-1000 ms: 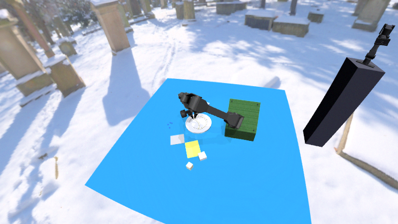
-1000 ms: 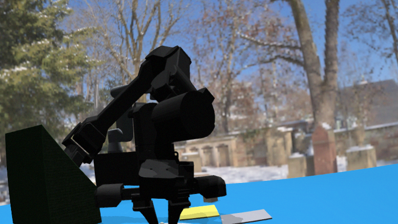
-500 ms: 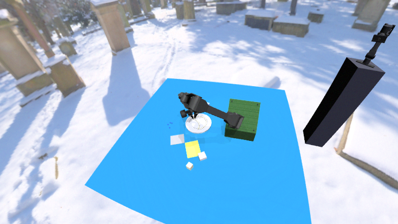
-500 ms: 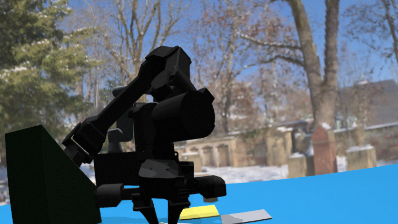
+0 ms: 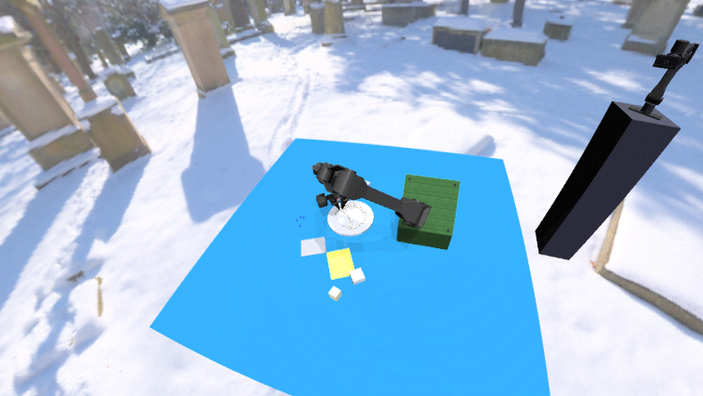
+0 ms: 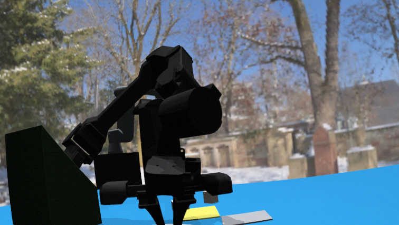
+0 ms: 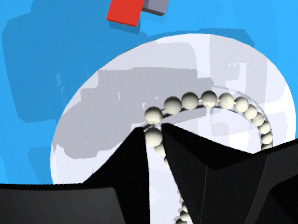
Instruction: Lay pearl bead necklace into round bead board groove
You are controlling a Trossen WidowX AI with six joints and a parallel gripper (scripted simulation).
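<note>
Right now my gripper tip is 5 cm past the round white bead board, 2 cm to the right of it and 1 cm above it. Round my gripper tip: yellow tile 25 cm to the left, 10 cm behind, 2 cm below; then red object 9 cm to the right, 5 cm ahead, 1 cm below; then grey tile 21 cm to the left, 4 cm ahead, 2 cm below.
</note>
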